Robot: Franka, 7 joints.
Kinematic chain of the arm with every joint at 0, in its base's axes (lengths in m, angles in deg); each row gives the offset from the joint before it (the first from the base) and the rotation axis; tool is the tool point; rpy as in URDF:
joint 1: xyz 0 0 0.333 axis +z
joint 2: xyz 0 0 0 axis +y
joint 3: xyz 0 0 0.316 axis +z
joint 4: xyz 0.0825 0 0 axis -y
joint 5: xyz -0.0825 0 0.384 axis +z
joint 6: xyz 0 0 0 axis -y
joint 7: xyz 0.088 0 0 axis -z
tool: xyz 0 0 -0.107 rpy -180 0 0
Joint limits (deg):
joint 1: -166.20..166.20
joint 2: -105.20..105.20
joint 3: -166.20..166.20
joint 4: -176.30..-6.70
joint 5: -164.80..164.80
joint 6: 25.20..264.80
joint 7: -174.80..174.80
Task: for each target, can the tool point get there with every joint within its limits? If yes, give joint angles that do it. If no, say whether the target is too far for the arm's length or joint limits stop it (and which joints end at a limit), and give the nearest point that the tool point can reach.
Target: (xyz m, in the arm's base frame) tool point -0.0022 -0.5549 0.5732
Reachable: yes | joints 136.77 -12.04 118.08 -116.27 138.76 50.20 -59.88
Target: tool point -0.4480 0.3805 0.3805
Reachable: yes | joints 32.45 -81.64 78.90 -123.83 127.55 88.35 -118.28
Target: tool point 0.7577 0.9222 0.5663
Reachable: no: too far | nearest point 0.5345 0.6505 0.4976 | short by 0.358 m
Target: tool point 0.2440 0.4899 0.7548
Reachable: yes | joints -2.08 33.60 79.81 -81.99 -81.17 216.11 -8.69
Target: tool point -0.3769 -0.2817 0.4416
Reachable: yes | joints -45.00 4.57 -113.93 -123.60 66.08 69.69 21.52
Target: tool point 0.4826 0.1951 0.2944
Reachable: yes | joints 34.13 20.14 -1.30 -136.53 46.22 219.25 10.63
